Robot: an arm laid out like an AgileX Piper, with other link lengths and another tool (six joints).
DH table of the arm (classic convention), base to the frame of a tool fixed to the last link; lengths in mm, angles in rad. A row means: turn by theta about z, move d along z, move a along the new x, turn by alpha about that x. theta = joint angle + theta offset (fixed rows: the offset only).
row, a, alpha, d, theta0
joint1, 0, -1.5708, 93.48, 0
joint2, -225.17, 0, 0, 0.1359
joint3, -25.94, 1.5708, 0, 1.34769
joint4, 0, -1.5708, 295.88, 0
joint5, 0, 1.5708, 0, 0
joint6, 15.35, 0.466, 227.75, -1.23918
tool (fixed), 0, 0, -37.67, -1.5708
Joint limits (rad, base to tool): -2.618..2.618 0..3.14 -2.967..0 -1.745..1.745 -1.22..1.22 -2.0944..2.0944
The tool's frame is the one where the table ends.
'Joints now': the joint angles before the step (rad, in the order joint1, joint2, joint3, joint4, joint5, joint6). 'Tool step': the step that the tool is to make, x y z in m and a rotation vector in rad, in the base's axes. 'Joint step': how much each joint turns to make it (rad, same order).
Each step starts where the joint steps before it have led.
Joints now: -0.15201, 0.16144, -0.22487, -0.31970, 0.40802, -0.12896
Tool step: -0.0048, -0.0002, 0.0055, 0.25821, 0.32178, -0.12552
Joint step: 0.00036, 0.34813, -0.35990, 0.10787, 0.39686, 0.09438
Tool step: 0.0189, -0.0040, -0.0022, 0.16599, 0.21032, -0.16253
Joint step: -0.00263, 0.34135, -0.27112, 0.00237, 0.19668, 0.17440
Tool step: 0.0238, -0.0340, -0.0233, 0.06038, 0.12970, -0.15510
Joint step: -0.10196, 0.27640, -0.15312, 0.00008, 0.02685, 0.05857
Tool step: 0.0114, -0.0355, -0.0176, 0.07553, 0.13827, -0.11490
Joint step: -0.11168, 0.24379, -0.18646, 0.03860, 0.09593, -0.01901
